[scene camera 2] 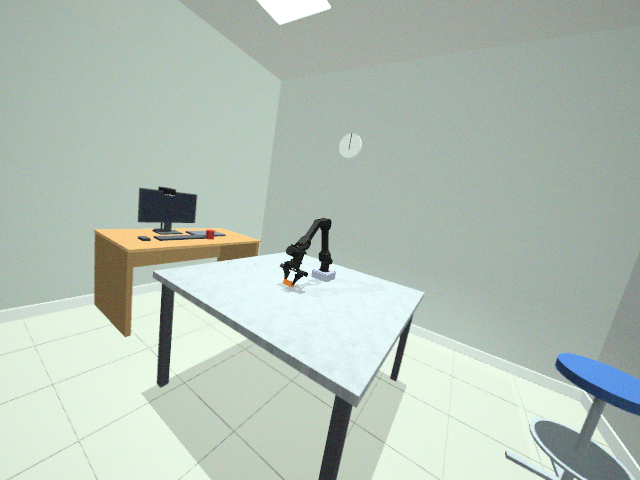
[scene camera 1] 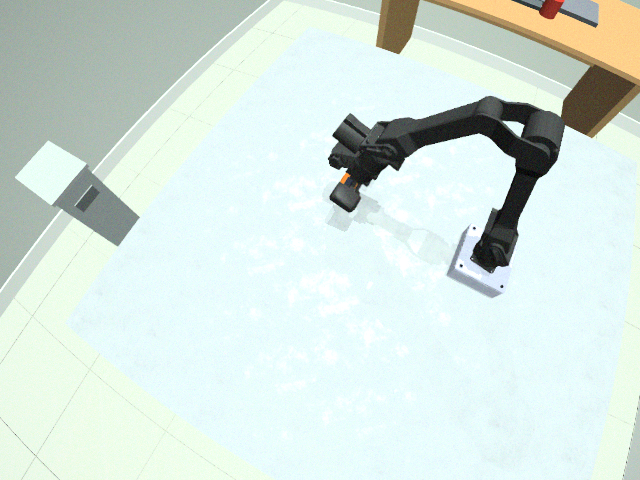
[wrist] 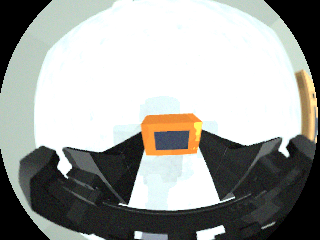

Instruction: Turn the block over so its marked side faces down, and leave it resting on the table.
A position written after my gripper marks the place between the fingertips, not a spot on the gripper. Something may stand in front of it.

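In scene camera 1 I see my gripper (scene camera 1: pixel 346 186), and my gripper carries an orange block. The wrist view shows my gripper (wrist: pixel 170 133) too.
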